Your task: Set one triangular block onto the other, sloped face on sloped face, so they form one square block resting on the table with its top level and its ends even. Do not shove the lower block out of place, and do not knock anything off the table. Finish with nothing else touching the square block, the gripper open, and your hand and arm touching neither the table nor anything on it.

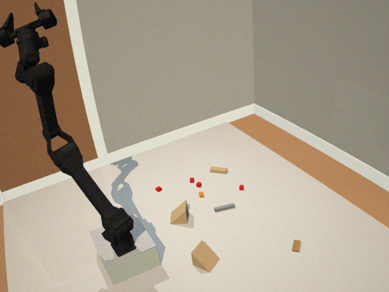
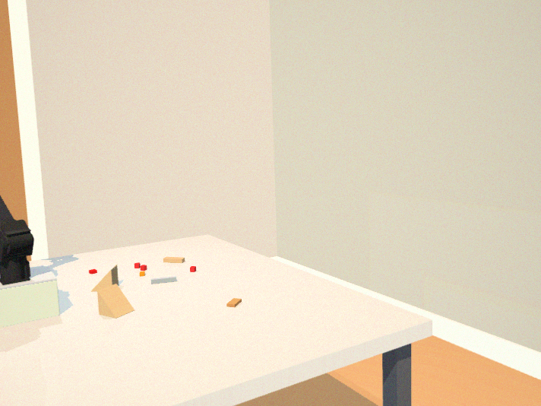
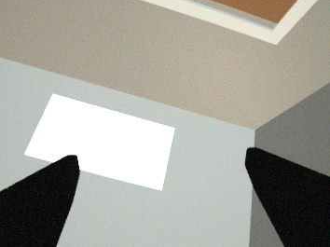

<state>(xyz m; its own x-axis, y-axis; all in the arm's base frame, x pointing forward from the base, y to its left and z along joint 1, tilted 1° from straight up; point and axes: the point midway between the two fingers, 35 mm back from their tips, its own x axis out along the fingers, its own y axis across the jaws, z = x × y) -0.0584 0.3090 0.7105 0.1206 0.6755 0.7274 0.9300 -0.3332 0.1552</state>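
My gripper tip is 330 mm short of the tan triangular block, 260 mm to the left of it and 810 mm above it. Round my gripper tip: grey bar (480 mm ahead, 320 mm to the right, 820 mm below); then orange cube (460 mm ahead, 190 mm to the right, 830 mm below); then tan bar (610 mm ahead, 110 mm to the right, 820 mm below).
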